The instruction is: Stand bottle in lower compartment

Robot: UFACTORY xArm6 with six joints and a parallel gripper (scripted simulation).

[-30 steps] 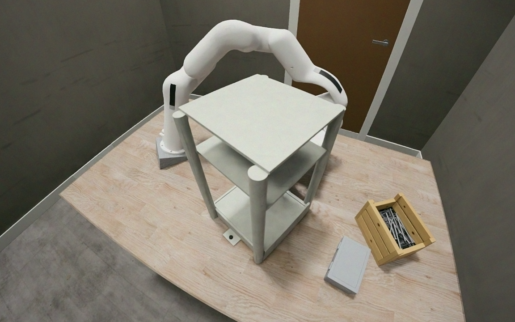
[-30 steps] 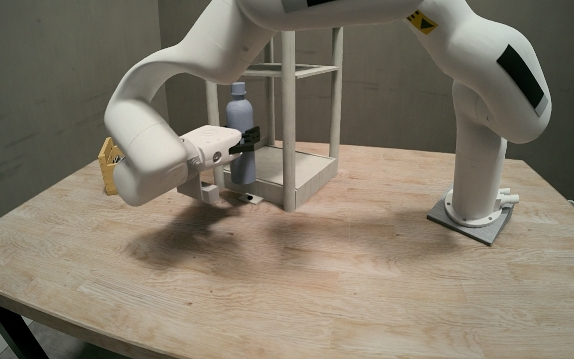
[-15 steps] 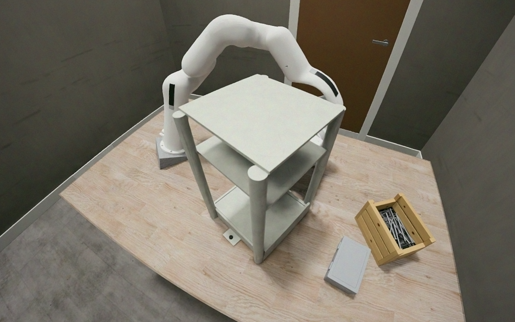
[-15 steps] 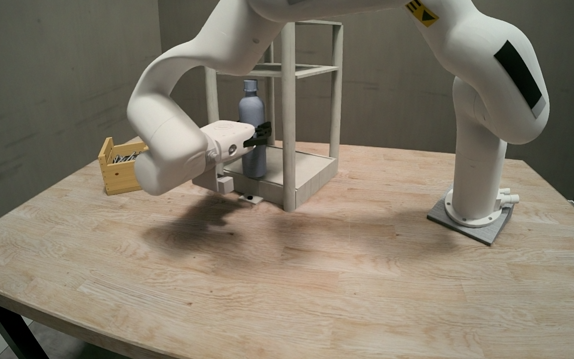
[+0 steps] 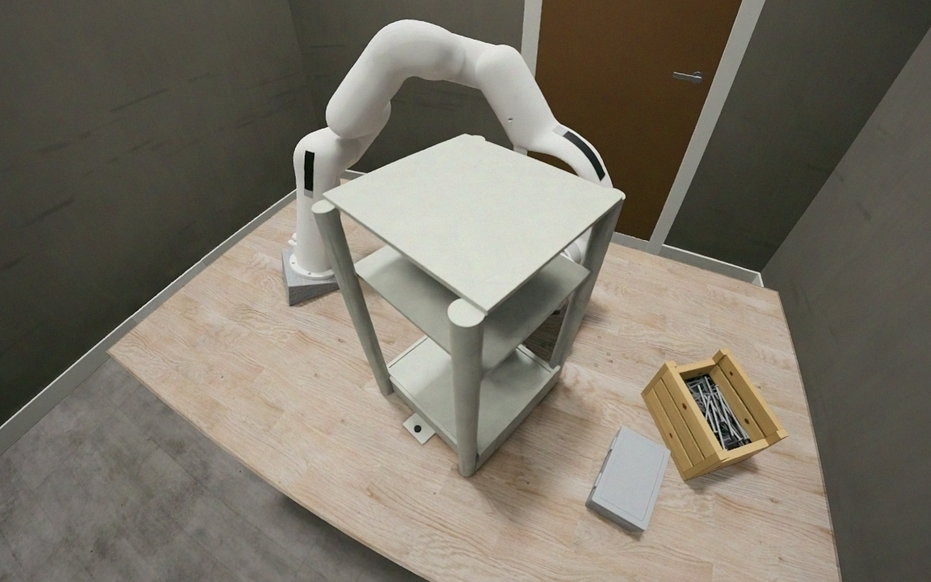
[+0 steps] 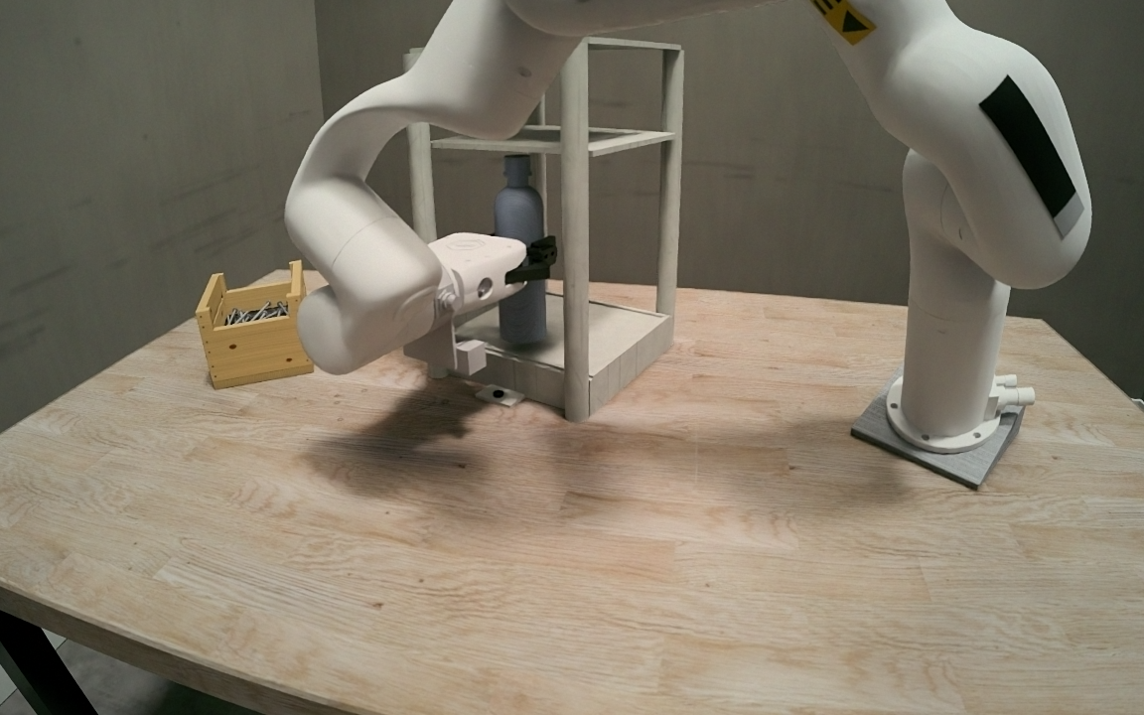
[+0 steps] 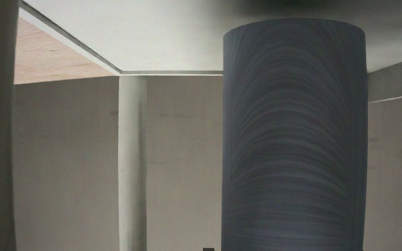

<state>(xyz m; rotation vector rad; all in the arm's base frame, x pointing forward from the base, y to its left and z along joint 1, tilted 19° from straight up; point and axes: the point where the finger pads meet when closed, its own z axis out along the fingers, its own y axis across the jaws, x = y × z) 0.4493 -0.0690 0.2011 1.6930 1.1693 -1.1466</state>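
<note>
The shelving unit lies 60 mm to the right of my hand, 30 mm above it and 20 mm behind it. Also, from my hand: flat grey case: 280 mm ahead, 140 mm below, 100 mm to the right; then crate: 380 mm ahead, 120 mm below, 50 mm to the left.
</note>
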